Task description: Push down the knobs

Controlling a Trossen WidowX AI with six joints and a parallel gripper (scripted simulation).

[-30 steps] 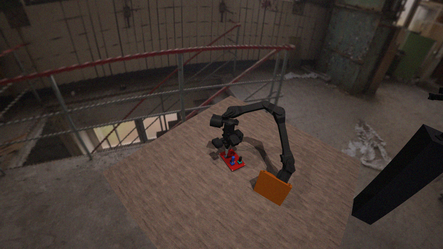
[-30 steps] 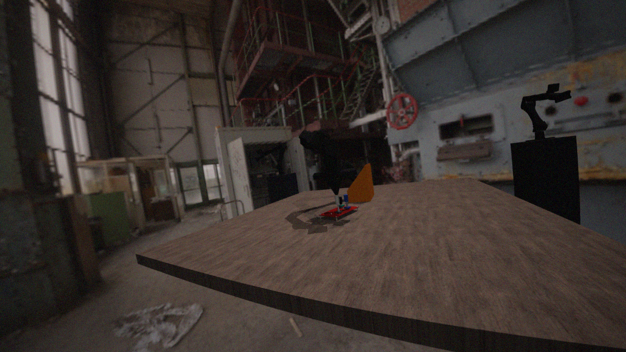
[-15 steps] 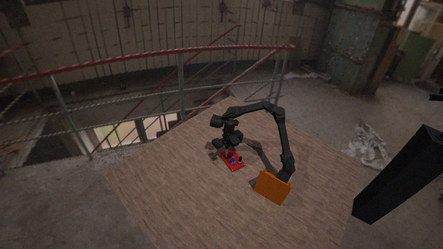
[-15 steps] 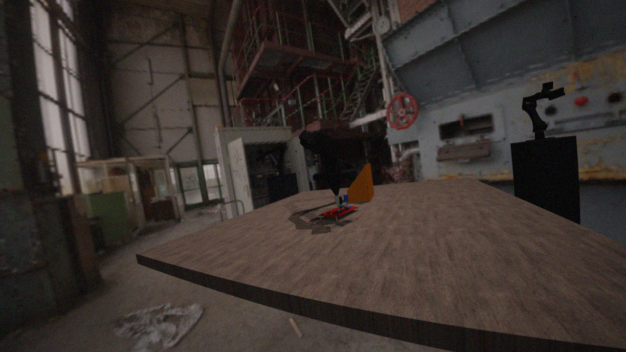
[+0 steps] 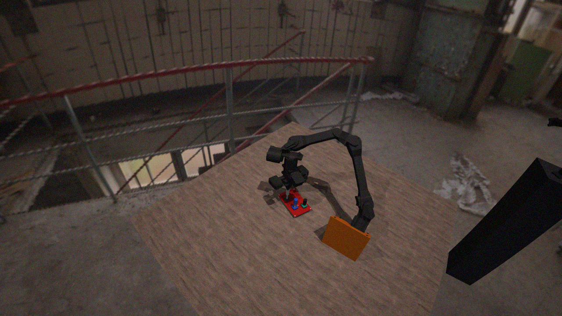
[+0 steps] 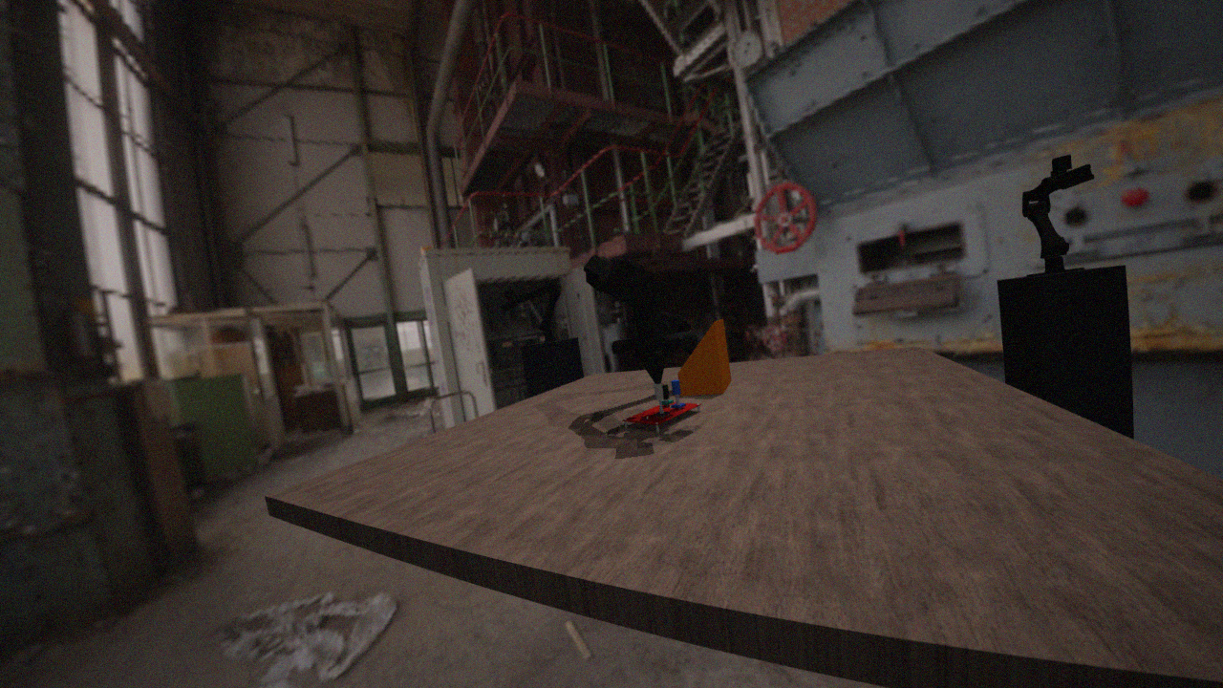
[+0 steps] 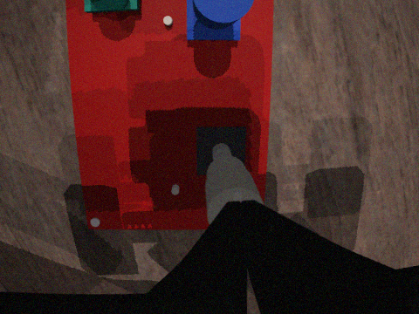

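Right now my gripper tip is 1 cm above the pale knob. Round my gripper tip: green potentiometer: 9 cm behind, 2 cm to the right, 5 cm below; then black knob: 9 cm behind, 2 cm to the right, 4 cm below.
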